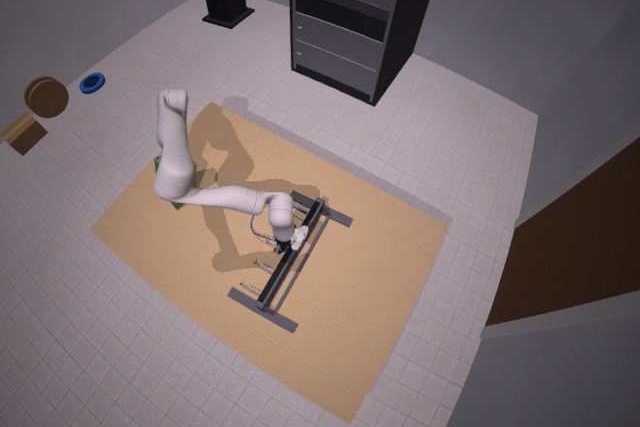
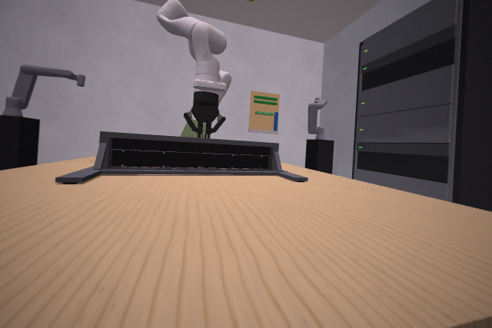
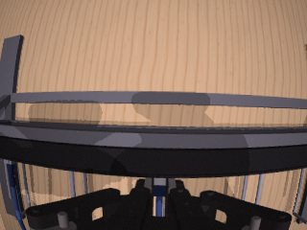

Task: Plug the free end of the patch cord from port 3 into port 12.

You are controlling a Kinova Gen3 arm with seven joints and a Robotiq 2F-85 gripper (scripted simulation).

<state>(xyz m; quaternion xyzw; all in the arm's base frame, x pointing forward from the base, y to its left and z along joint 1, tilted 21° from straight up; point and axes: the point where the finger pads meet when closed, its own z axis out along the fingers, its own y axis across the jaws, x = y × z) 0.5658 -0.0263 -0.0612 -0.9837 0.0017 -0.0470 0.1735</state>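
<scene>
My hand is 10 mm short of the plug and 10 mm above it.
</scene>
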